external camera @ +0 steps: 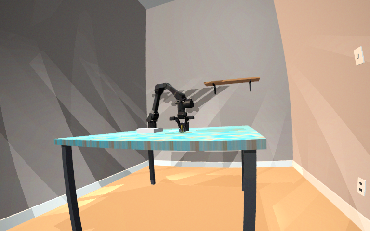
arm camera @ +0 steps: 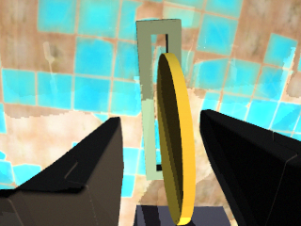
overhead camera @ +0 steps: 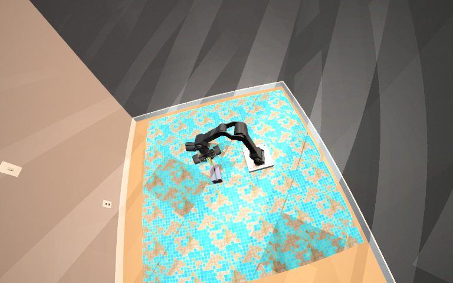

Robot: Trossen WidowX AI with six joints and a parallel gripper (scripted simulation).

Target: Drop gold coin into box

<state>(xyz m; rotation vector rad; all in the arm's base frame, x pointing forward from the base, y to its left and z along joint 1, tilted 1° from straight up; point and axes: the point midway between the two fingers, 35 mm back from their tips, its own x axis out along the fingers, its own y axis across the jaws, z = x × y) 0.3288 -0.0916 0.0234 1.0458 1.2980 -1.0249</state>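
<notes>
Right now my gripper tip is 1 cm below the gold coin.
</notes>
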